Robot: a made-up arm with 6 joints.
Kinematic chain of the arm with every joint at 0, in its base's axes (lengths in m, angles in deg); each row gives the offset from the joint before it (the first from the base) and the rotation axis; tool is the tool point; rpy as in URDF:
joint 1: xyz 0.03 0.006 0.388 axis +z
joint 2: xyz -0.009 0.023 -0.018 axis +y
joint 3: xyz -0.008 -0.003 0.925 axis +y
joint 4: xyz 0 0.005 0.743 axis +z
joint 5: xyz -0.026 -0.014 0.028 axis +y
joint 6: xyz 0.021 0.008 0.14 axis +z
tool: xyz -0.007 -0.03 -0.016 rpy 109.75 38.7 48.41
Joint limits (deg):
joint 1: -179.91..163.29
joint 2: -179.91..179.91
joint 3: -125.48..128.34
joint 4: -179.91..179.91
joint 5: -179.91..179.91
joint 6: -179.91..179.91
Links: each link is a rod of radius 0.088 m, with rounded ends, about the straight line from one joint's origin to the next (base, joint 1, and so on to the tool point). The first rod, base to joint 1, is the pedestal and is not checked.
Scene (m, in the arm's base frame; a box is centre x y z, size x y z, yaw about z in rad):
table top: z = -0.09
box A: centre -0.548 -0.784 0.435 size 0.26 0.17 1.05 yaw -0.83
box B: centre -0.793 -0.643 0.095 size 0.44 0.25 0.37 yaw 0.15
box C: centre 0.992 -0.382 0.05 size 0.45 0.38 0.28 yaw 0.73
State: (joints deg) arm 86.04 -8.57 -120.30 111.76 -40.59 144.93
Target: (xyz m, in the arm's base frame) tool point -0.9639 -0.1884 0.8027
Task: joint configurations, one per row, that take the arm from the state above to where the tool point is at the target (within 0.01 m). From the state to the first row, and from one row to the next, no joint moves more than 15 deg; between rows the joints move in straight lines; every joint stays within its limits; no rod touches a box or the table.
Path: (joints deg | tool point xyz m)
1: 82.23 2.96 -112.37 97.57 -47.11 148.38 | -0.0152 -0.7994 0.9956
2: 78.42 14.50 -104.43 83.38 -53.63 151.84 | -0.0309 -0.6583 1.2399
3: 74.61 26.03 -96.50 69.19 -60.15 155.29 | -0.0165 -0.4447 1.4404
4: 70.80 37.56 -88.56 55.00 -66.67 158.75 | 0.0360 -0.1774 1.5785
5: 66.99 49.09 -80.63 40.81 -73.18 162.20 | 0.1306 0.1224 1.6395
6: 55.47 36.48 -86.00 55.29 -64.94 158.30 | -0.0156 -0.1737 1.6109
7: 43.95 23.86 -91.38 69.76 -56.70 154.40 | -0.2595 -0.3698 1.5029
8: 32.43 11.24 -96.75 84.24 -48.46 150.49 | -0.5438 -0.4343 1.3224
9: 20.91 -1.38 -102.13 98.72 -40.22 146.59 | -0.7999 -0.3640 1.0819
10: 9.39 -14.00 -107.50 113.19 -31.97 142.69 | -0.9639 -0.1885 0.8028

